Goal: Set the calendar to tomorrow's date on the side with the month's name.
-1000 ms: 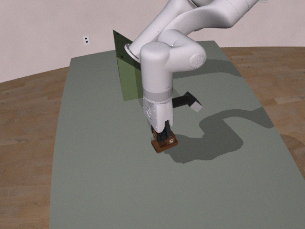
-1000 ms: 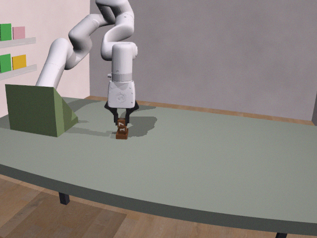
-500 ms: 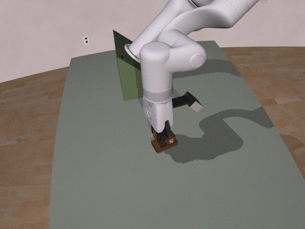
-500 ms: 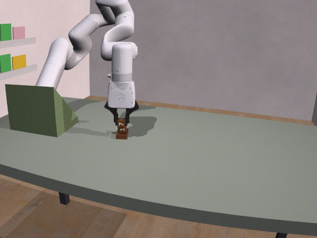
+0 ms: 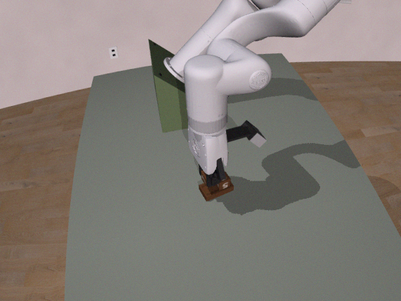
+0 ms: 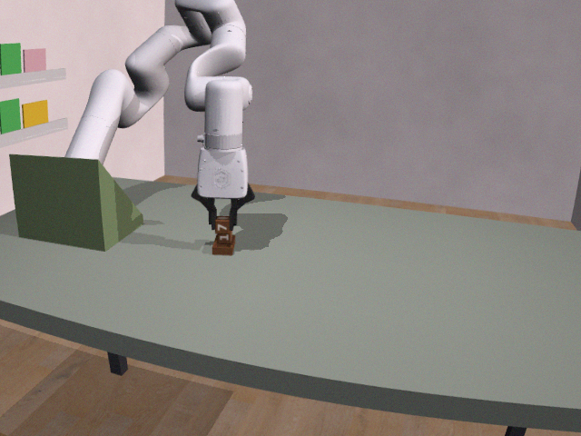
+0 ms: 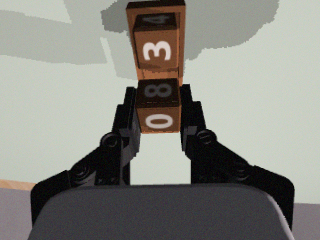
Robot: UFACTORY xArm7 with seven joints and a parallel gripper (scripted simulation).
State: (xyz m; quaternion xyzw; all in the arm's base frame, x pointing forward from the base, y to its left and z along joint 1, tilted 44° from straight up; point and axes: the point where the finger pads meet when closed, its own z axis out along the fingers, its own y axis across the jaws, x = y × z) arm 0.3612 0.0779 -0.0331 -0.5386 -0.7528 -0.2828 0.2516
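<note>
The brown cube is 10 mm below my hand. Also, from my hand: tray (10 mm behind, 20 mm to the left, 60 mm below).
</note>
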